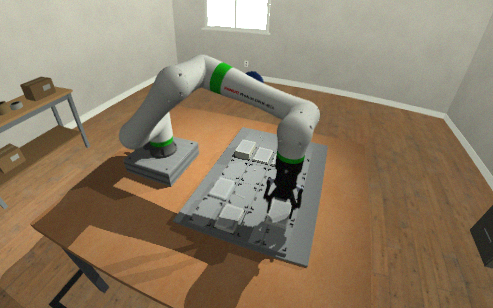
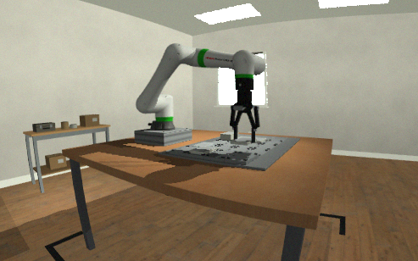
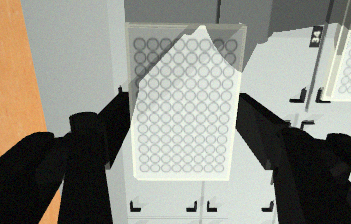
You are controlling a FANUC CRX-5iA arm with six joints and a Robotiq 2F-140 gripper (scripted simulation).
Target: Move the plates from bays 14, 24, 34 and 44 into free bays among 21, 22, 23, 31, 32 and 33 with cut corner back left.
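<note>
My hand is 10 cm to the right of the bay label 43, 10 cm above it and 5 cm past it. Also, from my hand: sealed 96-well plate: 32 cm behind, 9 cm below, 5 cm to the left; sealed deep-well block: 37 cm to the left, 37 cm behind, 8 cm below.
</note>
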